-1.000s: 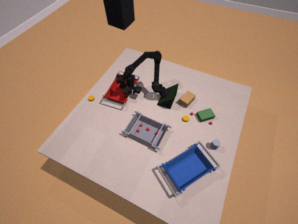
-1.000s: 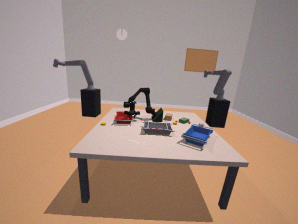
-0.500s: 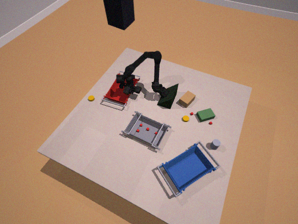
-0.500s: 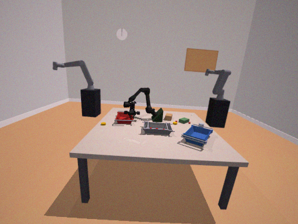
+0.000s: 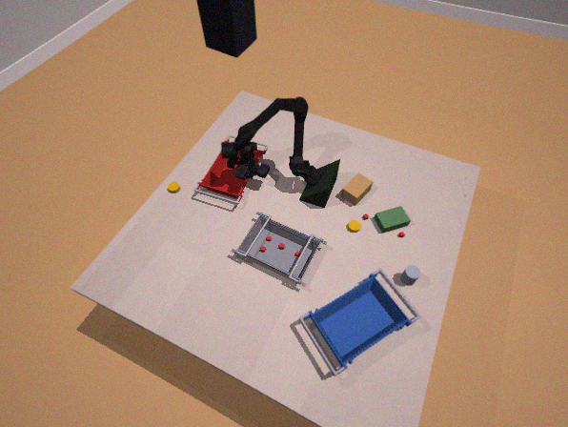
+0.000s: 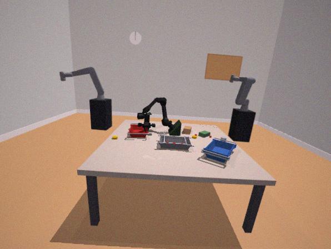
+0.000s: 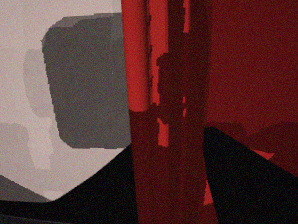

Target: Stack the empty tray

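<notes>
My gripper tip is 10 mm short of the red tray, 80 mm to the left of it and 30 mm below it. The rest, counted from my gripper tip: grey cylinder 120 mm ahead, 800 mm to the left, 20 mm above; green block 100 mm behind, 650 mm to the left, 10 mm above; tan box 170 mm behind, 460 mm to the left, 20 mm above.
</notes>
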